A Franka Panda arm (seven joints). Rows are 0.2 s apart.
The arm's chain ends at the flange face. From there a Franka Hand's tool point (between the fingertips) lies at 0.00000 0.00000 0.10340 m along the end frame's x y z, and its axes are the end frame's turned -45 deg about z.
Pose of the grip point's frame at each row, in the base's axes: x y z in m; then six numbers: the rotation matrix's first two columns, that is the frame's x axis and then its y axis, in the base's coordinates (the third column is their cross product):
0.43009 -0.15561 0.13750 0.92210 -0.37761 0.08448 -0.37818 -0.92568 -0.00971
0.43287 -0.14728 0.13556 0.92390 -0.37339 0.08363 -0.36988 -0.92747 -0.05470
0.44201 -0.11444 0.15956 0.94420 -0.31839 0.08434 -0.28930 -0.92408 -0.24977
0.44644 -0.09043 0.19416 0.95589 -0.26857 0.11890 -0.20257 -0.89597 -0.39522
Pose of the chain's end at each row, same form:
0.42162 -0.15323 0.24053 0.38461 -0.92157 0.05287 -0.91944 -0.38754 -0.06660
0.42274 -0.14931 0.23844 0.39175 -0.91985 0.02046 -0.91484 -0.39179 -0.09781
0.42573 -0.13630 0.25930 0.46308 -0.87856 -0.11698 -0.87222 -0.42829 -0.23625
0.42445 -0.12700 0.28834 0.53268 -0.82345 -0.19539 -0.81915 -0.44364 -0.36354

